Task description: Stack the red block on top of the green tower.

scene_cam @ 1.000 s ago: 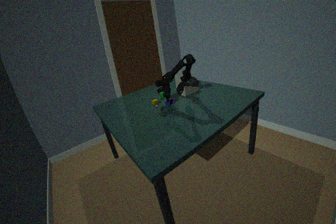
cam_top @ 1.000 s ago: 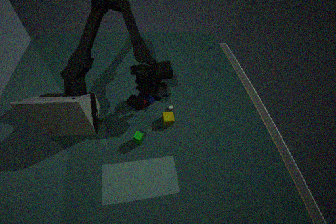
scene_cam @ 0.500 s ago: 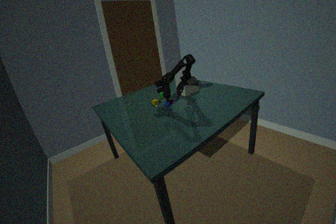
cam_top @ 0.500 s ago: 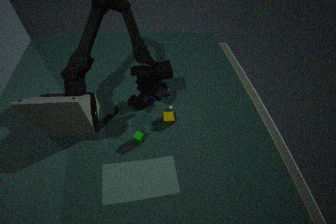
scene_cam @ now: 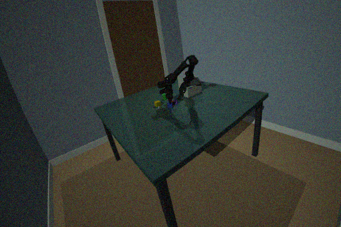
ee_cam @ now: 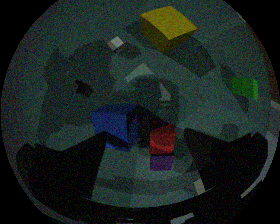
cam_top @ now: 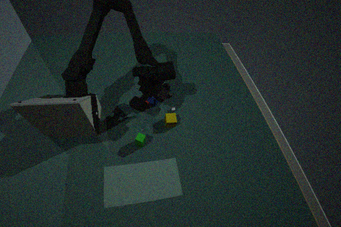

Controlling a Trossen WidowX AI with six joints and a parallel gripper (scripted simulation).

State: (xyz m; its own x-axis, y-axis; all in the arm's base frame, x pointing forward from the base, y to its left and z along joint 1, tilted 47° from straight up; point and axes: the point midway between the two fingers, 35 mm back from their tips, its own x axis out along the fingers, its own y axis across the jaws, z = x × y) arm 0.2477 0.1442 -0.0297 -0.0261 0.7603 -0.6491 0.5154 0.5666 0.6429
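Now: gripper tip 20 mm past the red block, 10 mm to the left of it and 20 mm above it. The rest, counted from my gripper tip: blue block 20 mm ahead, 30 mm to the left, 20 mm below; then purple block 50 mm behind, 10 mm to the left, 20 mm below.
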